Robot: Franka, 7 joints.
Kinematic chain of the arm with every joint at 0, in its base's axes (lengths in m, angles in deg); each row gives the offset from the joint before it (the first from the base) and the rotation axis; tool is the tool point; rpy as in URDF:
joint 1: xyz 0 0 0.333 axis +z
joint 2: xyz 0 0 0 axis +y
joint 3: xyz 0 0 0.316 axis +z
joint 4: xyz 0.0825 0 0 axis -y
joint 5: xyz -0.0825 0 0.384 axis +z
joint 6: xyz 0 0 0 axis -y
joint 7: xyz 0.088 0 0 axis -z
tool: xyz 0 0 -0.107 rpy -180 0 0
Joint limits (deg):
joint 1: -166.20..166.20
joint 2: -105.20..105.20
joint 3: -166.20..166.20
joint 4: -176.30..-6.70
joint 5: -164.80..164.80
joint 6: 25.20..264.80
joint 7: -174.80..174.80
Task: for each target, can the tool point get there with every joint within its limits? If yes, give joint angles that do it. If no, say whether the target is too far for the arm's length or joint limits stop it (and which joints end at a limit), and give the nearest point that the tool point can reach.
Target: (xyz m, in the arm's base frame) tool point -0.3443 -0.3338 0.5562
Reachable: yes | joints -55.19 70.91 -126.05 -126.40 100.51 70.03 134.07
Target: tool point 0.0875 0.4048 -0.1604
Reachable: yes | joints 101.00 84.43 -20.04 -85.34 14.70 88.49 4.30
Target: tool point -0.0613 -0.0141 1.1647
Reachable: yes | joints -69.62 -31.02 -4.85 -54.89 28.82 163.99 113.22
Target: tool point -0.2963 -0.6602 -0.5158
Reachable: no: too far | nearest point -0.2335 -0.5202 -0.2766 | short by 0.284 m
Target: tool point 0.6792 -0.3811 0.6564
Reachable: yes | joints -57.38 73.55 105.75 -44.12 -73.46 145.62 23.62
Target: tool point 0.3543 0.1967 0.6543
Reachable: yes | joints -18.62 -44.80 40.75 -129.23 -60.38 117.43 92.14
